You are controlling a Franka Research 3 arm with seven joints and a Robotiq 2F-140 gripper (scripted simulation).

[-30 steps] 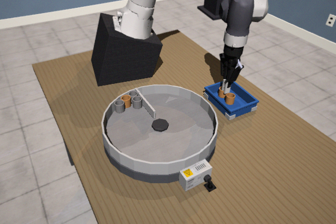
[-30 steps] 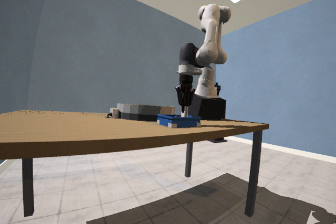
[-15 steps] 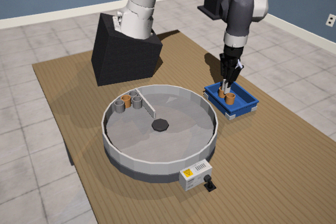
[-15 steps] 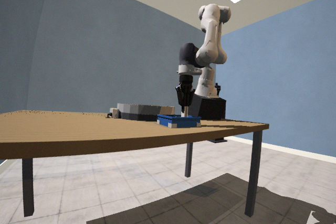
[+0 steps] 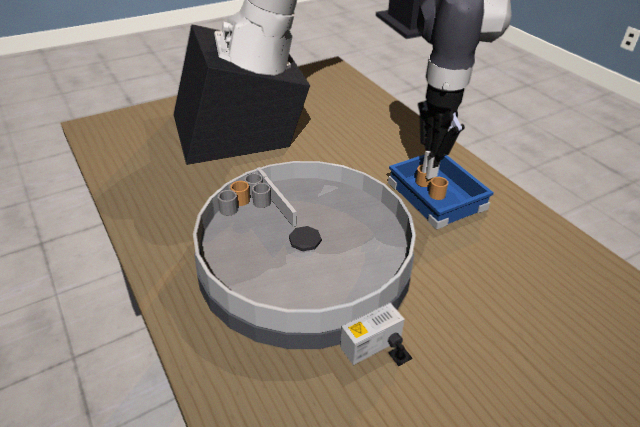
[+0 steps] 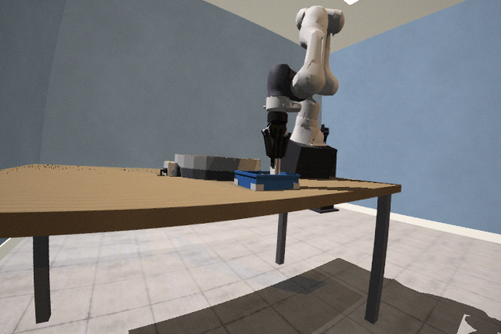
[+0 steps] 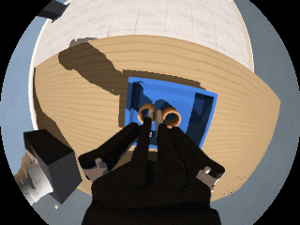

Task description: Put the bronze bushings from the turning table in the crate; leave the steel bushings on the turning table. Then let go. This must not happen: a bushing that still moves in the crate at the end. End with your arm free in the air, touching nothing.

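My hand is 40 mm short of the blue crate and 50 mm above it. Also, from my hand: grey turning table (110 mm ahead, 360 mm to the right, 20 mm below).
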